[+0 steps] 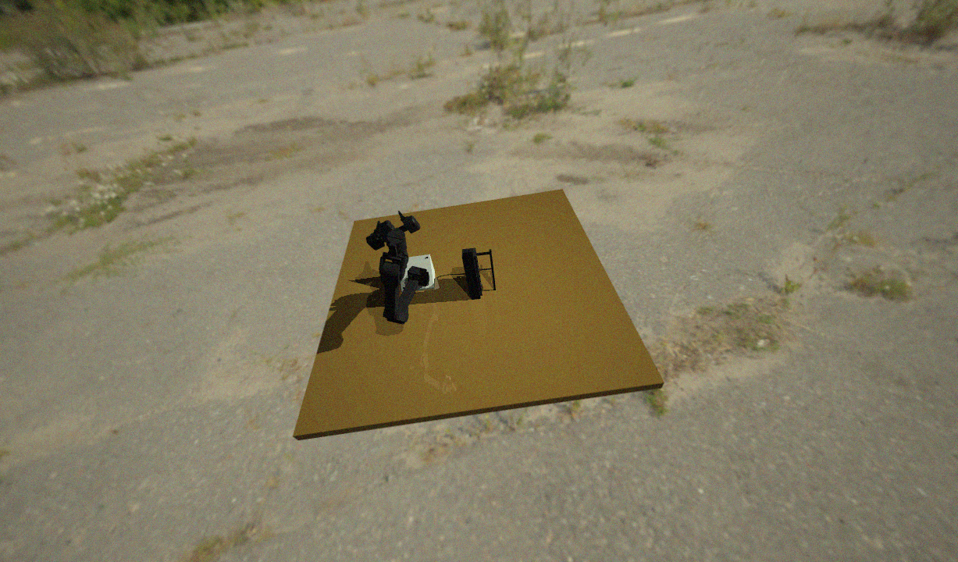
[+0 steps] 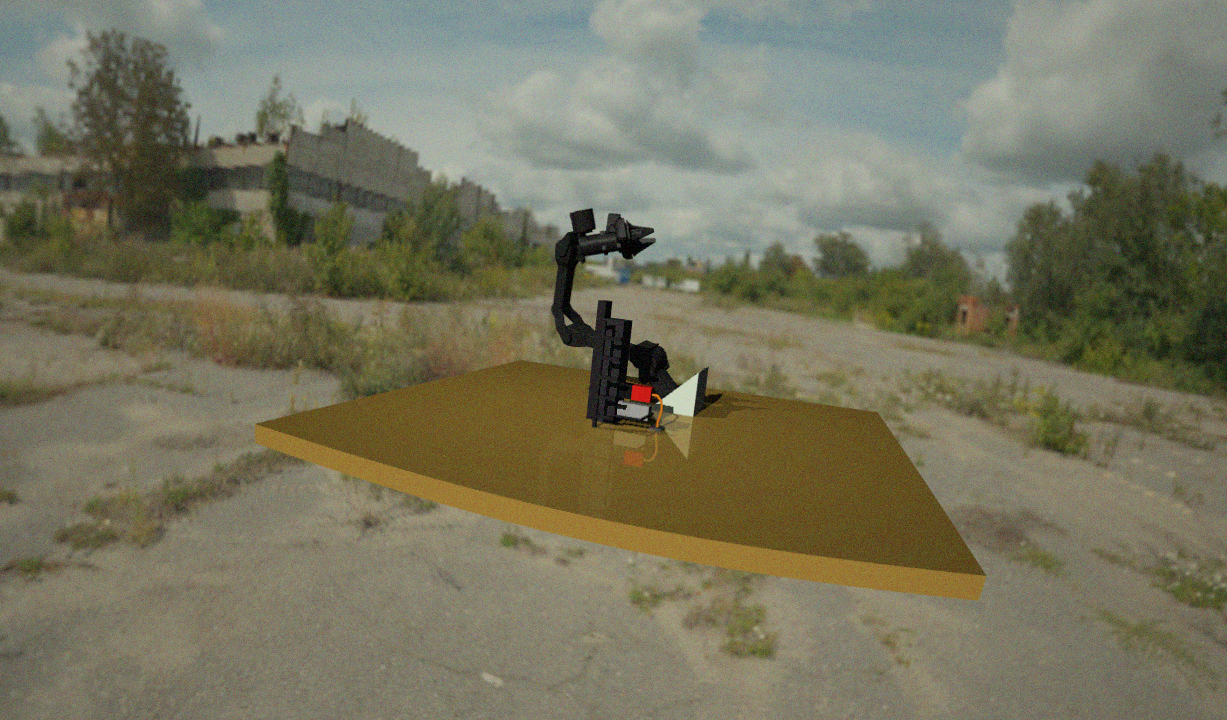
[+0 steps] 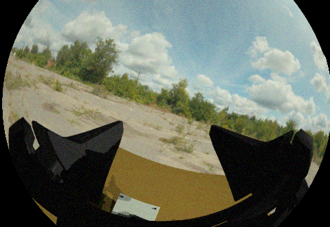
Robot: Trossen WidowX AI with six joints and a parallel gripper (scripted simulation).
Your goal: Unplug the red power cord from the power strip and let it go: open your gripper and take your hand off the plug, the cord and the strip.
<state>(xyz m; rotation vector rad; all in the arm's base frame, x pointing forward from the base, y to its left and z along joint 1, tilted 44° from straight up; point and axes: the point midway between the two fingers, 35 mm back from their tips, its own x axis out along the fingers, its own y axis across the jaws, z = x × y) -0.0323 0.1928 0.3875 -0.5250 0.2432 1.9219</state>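
The red plug is 380 mm below my gripper tip, 260 mm ahead of it and 90 mm to the left of it.
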